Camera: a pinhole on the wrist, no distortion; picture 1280 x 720 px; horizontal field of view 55.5 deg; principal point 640.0 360.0 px. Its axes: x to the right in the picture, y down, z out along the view. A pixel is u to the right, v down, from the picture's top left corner.
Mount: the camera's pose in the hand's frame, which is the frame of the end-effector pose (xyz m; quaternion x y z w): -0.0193 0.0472 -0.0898 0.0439 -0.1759 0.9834 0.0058
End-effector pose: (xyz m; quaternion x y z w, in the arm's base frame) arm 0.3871 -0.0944 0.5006 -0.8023 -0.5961 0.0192 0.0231
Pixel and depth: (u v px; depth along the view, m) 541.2 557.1 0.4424
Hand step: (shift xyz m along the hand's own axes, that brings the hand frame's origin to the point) 0.0519 -0.1732 0.2956
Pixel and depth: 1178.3 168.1 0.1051
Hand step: -0.0563 0.0262 0.0182
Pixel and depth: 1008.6 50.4 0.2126
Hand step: -0.0641 0.0240 0.1332
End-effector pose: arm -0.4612 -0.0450 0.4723 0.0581 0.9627 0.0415 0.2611
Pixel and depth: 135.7 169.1 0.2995
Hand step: 0.1309 -0.0120 0.1953
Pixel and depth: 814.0 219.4 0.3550
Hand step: -0.0389 -0.0375 0.2605
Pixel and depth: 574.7 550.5 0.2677
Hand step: 0.0165 -0.0848 0.1445
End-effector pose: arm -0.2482 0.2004 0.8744 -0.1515 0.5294 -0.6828 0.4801
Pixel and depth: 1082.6 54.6 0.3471
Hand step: -0.1135 0.0082 0.2757
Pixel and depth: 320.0 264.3 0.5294
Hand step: 0.1652 -0.0966 0.4069
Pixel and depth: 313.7 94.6 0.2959
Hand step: 0.0864 0.0056 0.2019
